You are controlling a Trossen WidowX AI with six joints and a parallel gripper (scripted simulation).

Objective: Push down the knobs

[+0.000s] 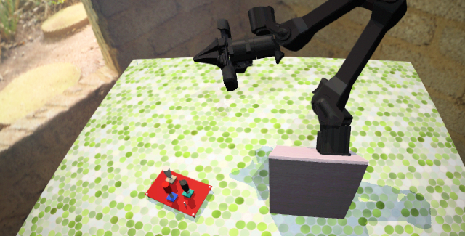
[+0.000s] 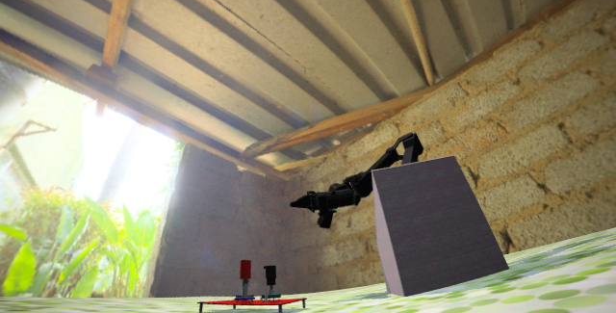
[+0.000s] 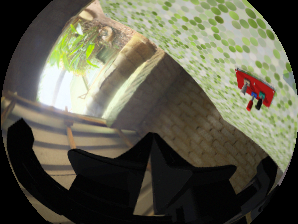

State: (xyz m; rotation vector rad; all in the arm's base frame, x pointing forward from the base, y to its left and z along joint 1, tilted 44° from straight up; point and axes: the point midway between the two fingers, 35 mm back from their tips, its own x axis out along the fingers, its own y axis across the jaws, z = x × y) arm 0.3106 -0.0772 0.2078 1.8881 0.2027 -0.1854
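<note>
Now: gripper tip 10 mm short of the black knob, 230 mm to the right of it and 210 mm above it.
</note>
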